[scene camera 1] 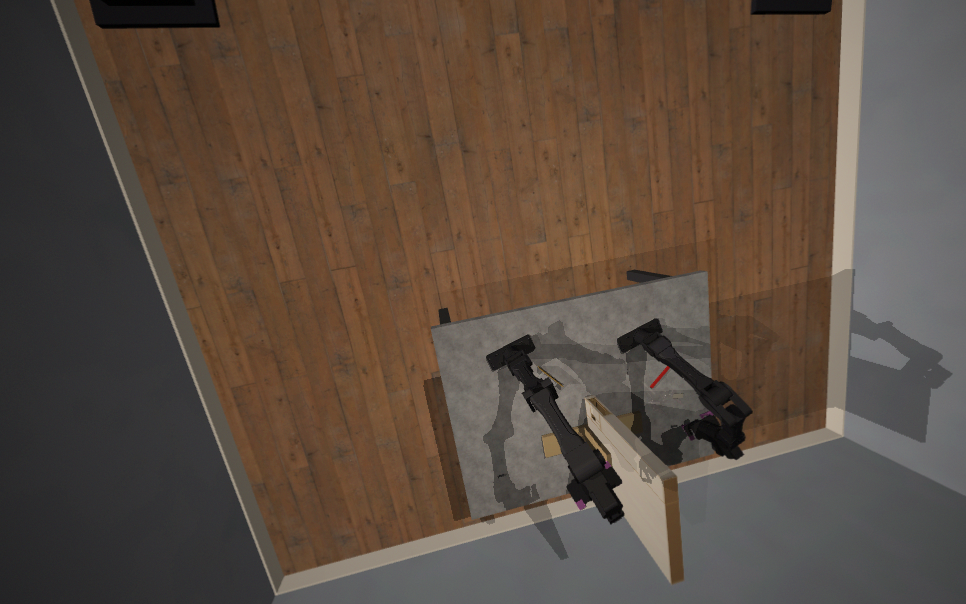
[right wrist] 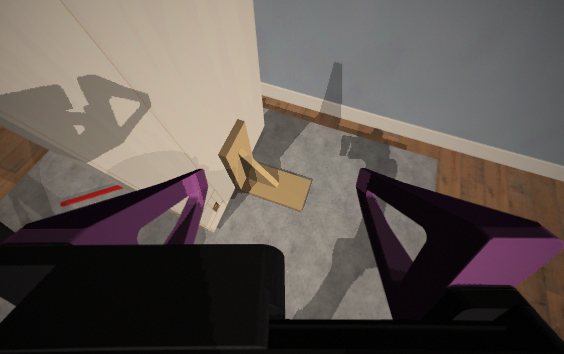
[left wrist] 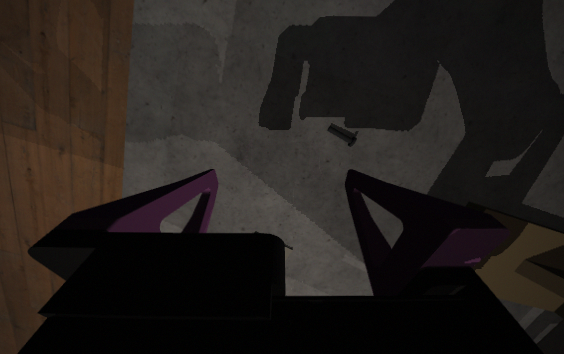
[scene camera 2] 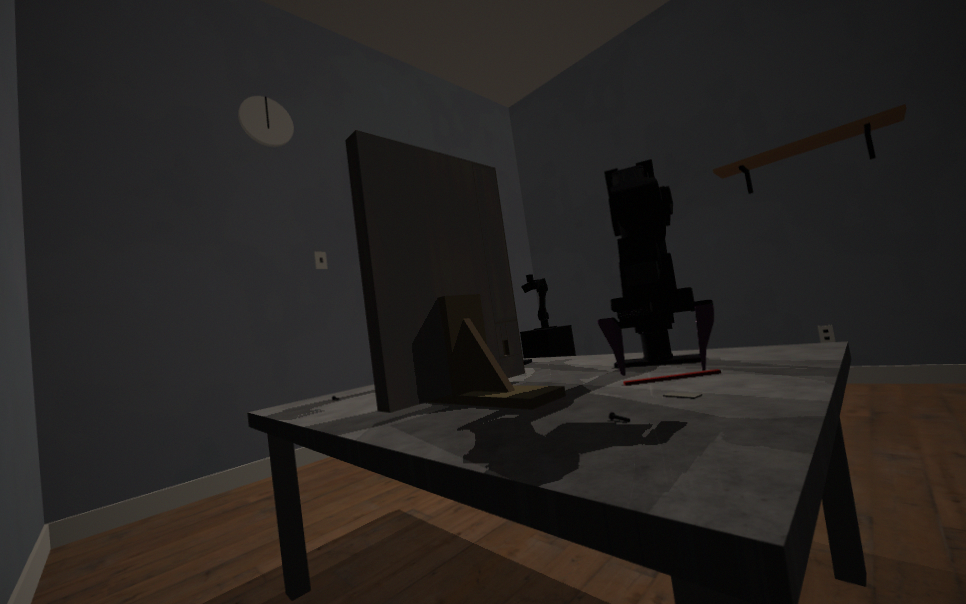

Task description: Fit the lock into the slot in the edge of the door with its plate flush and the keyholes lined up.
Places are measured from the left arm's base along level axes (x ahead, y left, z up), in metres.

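Pixels of known places: left gripper, fingertip midpoint: [scene camera 1: 691, 421] [left wrist: 281, 176] [scene camera 2: 661, 372]; right gripper, fingertip midpoint: [right wrist: 281, 177]; left arm's base at its link origin: [scene camera 1: 639, 335] [scene camera 2: 658, 362]; right arm's base at its link origin: [scene camera 1: 510, 352].
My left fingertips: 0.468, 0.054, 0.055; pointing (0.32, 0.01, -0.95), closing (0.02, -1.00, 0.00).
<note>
For each thing: its top centre in the pictures, then the offset to it from my left fingertips, as dx, dy, dz. "spot": a spot on its surface instead. Level surfaces: height alone.
- pale door at its top centre: [scene camera 2: 430, 155] [scene camera 1: 674, 532] -0.150, -0.417, +0.487
- small keyhole opening at a spot on its surface: [scene camera 2: 506, 347] spot: -0.284, -0.364, +0.034
- thin brass-coloured piece at its top centre: [scene camera 1: 545, 384] -0.482, -0.515, -0.029
- red stick at its top centre: [scene camera 2: 671, 375] [right wrist: 94, 194] [scene camera 1: 664, 372] -0.250, -0.012, -0.049
- small pale plate at its top centre: [scene camera 2: 681, 394] [scene camera 1: 678, 395] -0.106, +0.011, -0.053
- dark screw at its top centre: [left wrist: 343, 136] [scene camera 2: 619, 413] +0.027, -0.056, -0.045
- table at its surface level: dz -0.055
The pale door [scene camera 1: 637, 473] [scene camera 2: 434, 235] [right wrist: 200, 65] stands upright on the table, a small keyhole opening [scene camera 2: 506, 347] [right wrist: 216, 205] low near its slotted edge [scene camera 1: 596, 405]. A thin brass-coloured piece [scene camera 1: 549, 376], possibly the lock, lies by the right arm's base; its detail is too small to tell. My left gripper [scene camera 1: 698, 423] [scene camera 2: 663, 370] [left wrist: 281, 176] is open and empty, above the table at the door's right side in scene camera 1. My right gripper [scene camera 1: 594, 485] [right wrist: 281, 177] is open and empty, on the door's other side, high above the table.
Wooden brackets [scene camera 1: 552, 445] [scene camera 2: 548, 396] [right wrist: 295, 192] flank the door's foot. A red stick [scene camera 1: 659, 377] [scene camera 2: 671, 376] [right wrist: 91, 195], a small pale plate [scene camera 1: 676, 395] [scene camera 2: 682, 395] and a dark screw [scene camera 2: 618, 417] [left wrist: 342, 135] lie on the table [scene camera 1: 463, 370]. Another screw [scene camera 1: 500, 475] lies farther left.
</note>
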